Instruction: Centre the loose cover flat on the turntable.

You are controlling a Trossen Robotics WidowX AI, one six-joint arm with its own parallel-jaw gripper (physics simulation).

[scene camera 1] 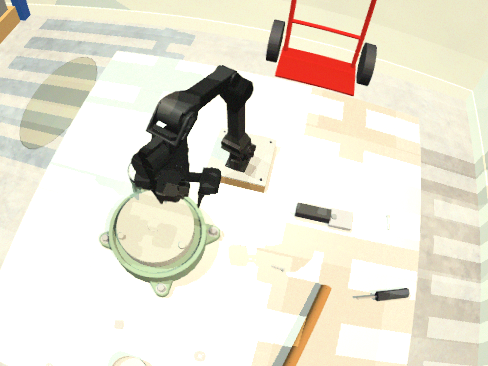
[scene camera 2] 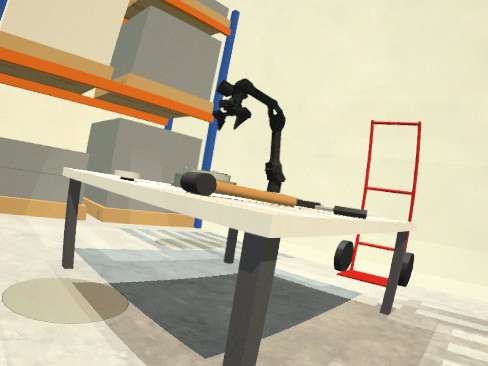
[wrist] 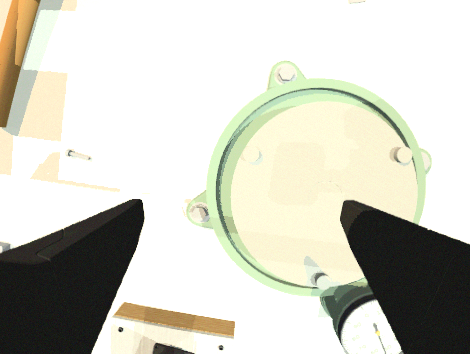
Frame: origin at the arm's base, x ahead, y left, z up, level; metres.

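Seen in the pictures: gripper, fingertip midpoint: (scene camera 1: 180,205) (scene camera 2: 226,129) (wrist: 243,209); arm's base, link origin: (scene camera 1: 238,161).
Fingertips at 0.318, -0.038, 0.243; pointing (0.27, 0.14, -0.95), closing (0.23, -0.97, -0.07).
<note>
Pixels of each thing's middle, then the offset from my fingertips to it, as dx, dy, dz. "spot": a spot on its surface instead.
- pale disc, body centre: (wrist: 322,195) (scene camera 1: 155,227) (scene camera 2: 206,175) -0.003, -0.098, -0.210
- small pale round piece, body centre: (scene camera 2: 127,175) +0.419, -0.004, -0.267
- dial gauge, surface spot: (wrist: 370,325) spot: -0.139, -0.192, -0.181
- mallet, body centre: (scene camera 1: 298,347) (scene camera 2: 246,193) +0.176, +0.393, -0.259
- small bolt, body centre: (wrist: 78,155) (scene camera 1: 278,268) -0.041, +0.265, -0.279
- scraper, body centre: (scene camera 1: 324,215) (scene camera 2: 314,205) -0.251, +0.347, -0.269
- screwdriver, body centre: (scene camera 1: 383,295) (scene camera 2: 340,210) -0.054, +0.599, -0.269
A green round housing (scene camera 1: 157,274) (scene camera 2: 177,180) (wrist: 212,185) with bolted lugs stands on the table. A pale disc (scene camera 1: 155,220) (scene camera 2: 220,176) (wrist: 300,215) with three small pegs lies flat inside its ring. A small pale round piece (scene camera 1: 129,362) (scene camera 2: 126,173) lies apart from the housing, cut off by scene camera 1's lower edge. I cannot tell for certain which round part is the loose cover. My gripper (scene camera 1: 181,201) (scene camera 2: 229,128) (wrist: 243,209) is open and empty, high above the table. In the wrist view one finger overlaps the disc and the other is left of the housing.
A dial gauge (scene camera 1: 132,171) (wrist: 370,325) adjoins the housing. A mallet (scene camera 1: 312,312) (scene camera 2: 198,183) (wrist: 12,65), a small bolt (scene camera 1: 278,269) (wrist: 79,155), a scraper (scene camera 1: 320,214) and a screwdriver (scene camera 1: 392,294) (scene camera 2: 350,211) lie on the table. A red hand truck (scene camera 1: 316,72) stands beyond it.
</note>
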